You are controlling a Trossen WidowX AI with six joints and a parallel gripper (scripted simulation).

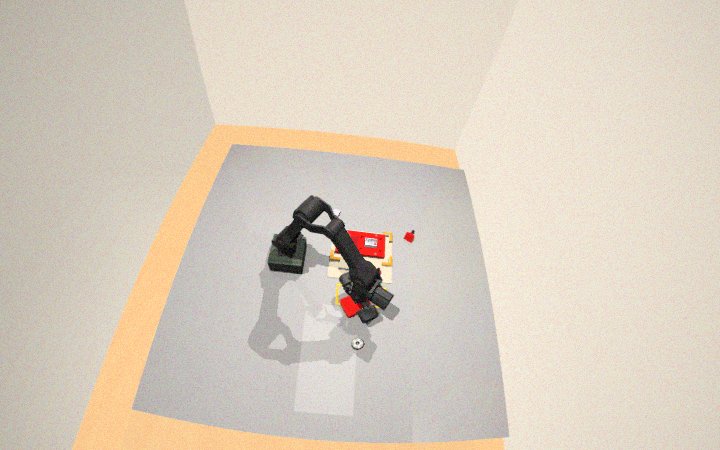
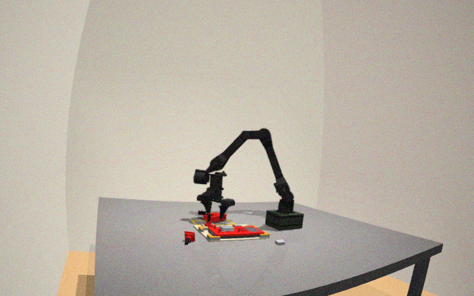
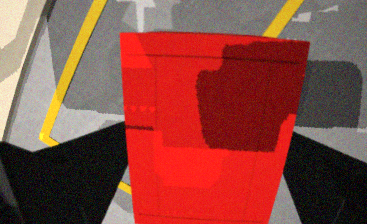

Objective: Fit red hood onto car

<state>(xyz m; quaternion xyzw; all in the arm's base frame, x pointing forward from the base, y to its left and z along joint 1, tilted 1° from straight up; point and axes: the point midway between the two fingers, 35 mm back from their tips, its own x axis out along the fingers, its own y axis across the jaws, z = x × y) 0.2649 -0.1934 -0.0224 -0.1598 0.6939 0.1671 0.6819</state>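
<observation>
The grey engine block lies 260 mm to the left of my gripper tip, 70 mm ahead of it and 10 mm above it. Round my gripper tip: cream jig: 230 mm to the left, 40 mm ahead; red hood: 10 mm above.
</observation>
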